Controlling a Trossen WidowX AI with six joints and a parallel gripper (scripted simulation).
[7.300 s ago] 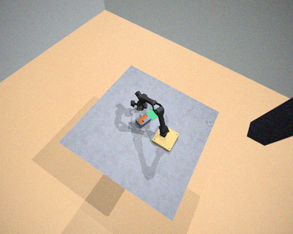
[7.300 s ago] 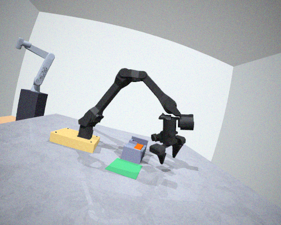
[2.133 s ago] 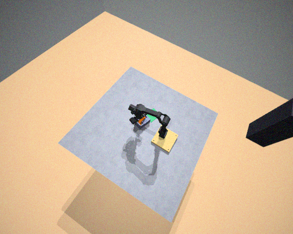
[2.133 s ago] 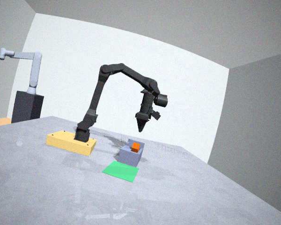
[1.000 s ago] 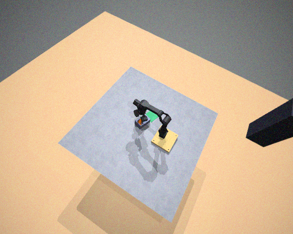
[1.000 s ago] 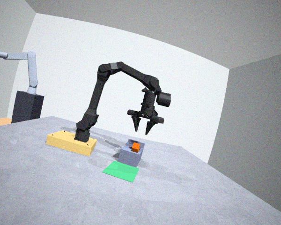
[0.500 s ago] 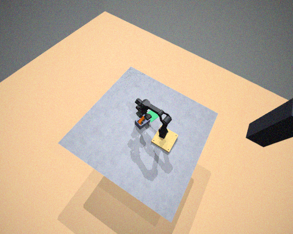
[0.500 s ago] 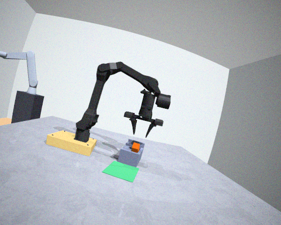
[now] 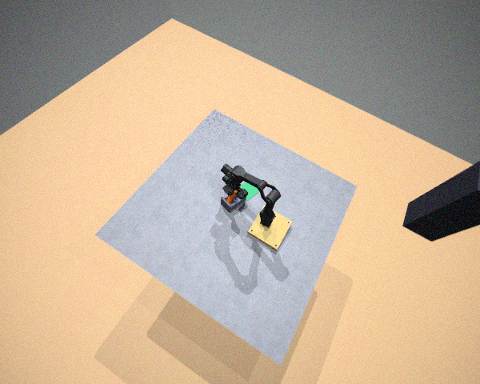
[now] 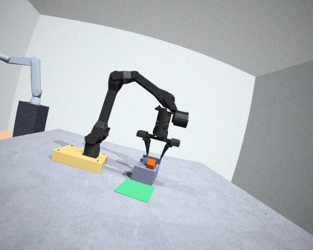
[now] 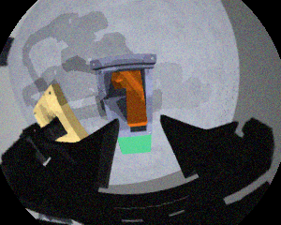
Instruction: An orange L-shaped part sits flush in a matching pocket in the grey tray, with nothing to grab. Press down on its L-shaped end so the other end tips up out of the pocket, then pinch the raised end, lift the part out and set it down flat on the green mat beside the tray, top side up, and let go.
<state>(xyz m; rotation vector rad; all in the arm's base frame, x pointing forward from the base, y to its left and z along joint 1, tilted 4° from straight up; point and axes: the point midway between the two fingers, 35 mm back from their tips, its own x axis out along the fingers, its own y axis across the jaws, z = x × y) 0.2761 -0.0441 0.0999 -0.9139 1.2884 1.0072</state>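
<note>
The orange L-shaped part lies 60 mm below my gripper tip, 40 mm to the left of it and 10 mm behind it. The rest, counted from my gripper tip: green mat 130 mm to the right, 120 mm below, 60 mm behind.
</note>
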